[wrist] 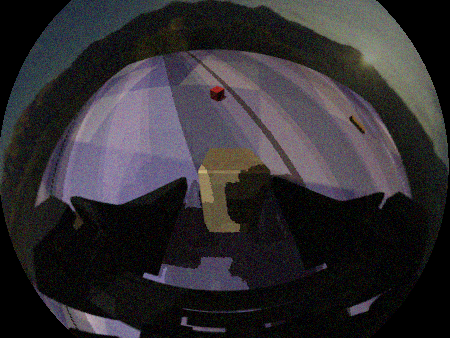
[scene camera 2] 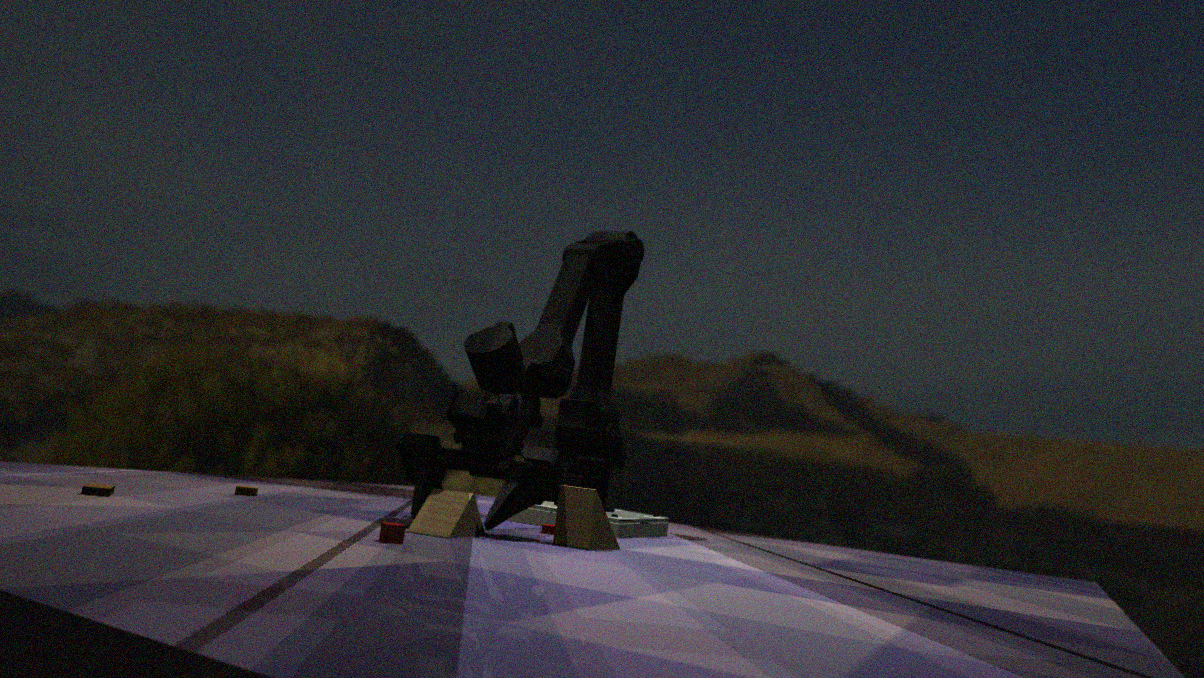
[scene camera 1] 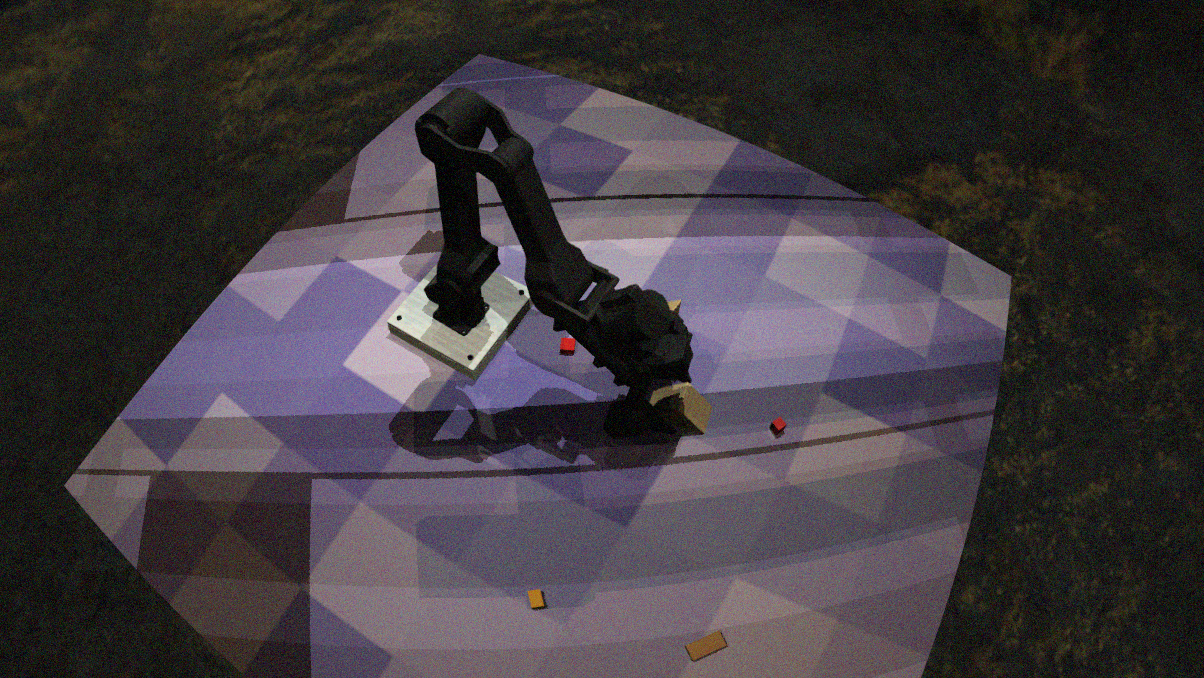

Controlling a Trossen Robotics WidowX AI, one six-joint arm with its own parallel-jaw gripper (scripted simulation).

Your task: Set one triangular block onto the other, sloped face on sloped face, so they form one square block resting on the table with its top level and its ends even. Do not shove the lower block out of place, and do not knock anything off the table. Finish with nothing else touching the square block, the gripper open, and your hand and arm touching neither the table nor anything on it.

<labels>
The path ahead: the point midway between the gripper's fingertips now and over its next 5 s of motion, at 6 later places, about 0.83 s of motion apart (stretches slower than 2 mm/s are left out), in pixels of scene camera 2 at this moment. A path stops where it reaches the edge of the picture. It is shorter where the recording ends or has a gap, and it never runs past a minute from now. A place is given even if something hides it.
My gripper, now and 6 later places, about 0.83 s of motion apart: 449,522; 459,437; 459,433; 456,436; 459,434; 479,426; 582,409
</labels>
